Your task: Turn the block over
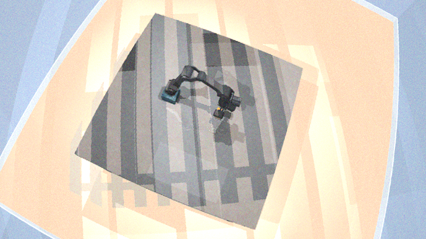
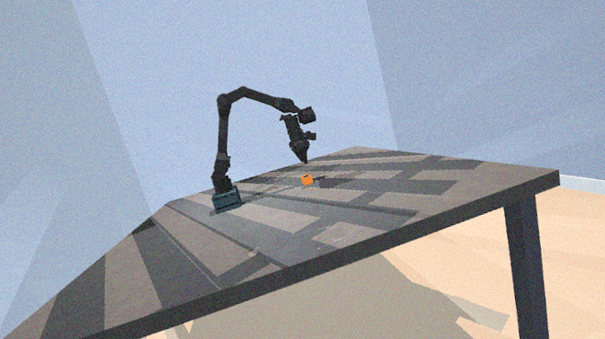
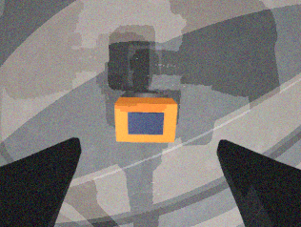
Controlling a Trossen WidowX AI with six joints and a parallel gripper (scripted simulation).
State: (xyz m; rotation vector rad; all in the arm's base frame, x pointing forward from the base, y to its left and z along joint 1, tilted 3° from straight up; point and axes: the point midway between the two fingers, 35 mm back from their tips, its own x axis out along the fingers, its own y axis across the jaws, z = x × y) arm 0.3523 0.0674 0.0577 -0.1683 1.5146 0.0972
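The orange block is 10 mm behind my gripper tip and 70 mm below it.
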